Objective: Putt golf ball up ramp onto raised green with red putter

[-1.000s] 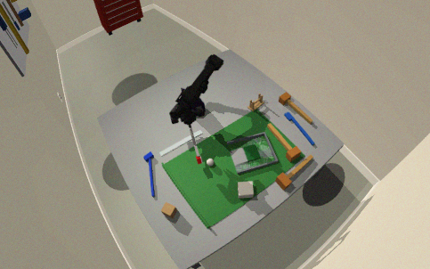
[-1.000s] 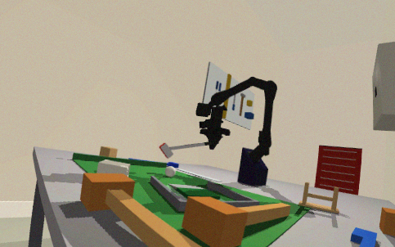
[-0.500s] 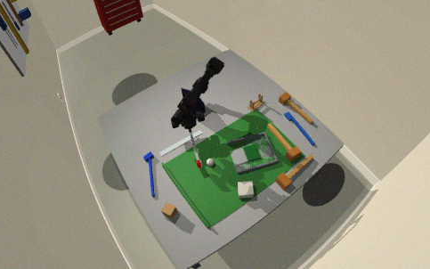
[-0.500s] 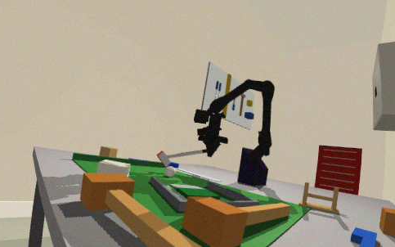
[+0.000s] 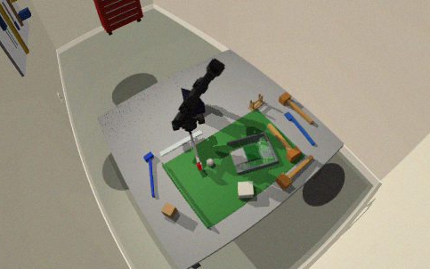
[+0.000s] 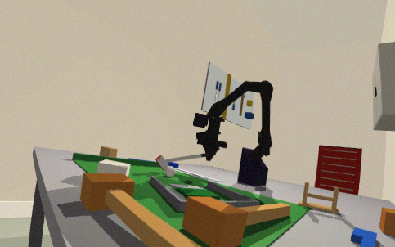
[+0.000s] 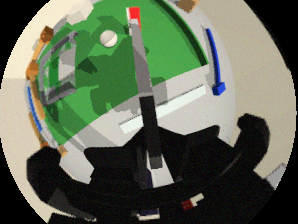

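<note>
The pale strip is 1 cm behind my gripper tip, 7 cm to the right of it and 8 cm below it. Round my gripper tip: red putter: 11 cm ahead, 3 cm to the right; green mat: 29 cm ahead, 13 cm to the left, 8 cm below; white golf ball: 22 cm ahead, 6 cm below.
</note>
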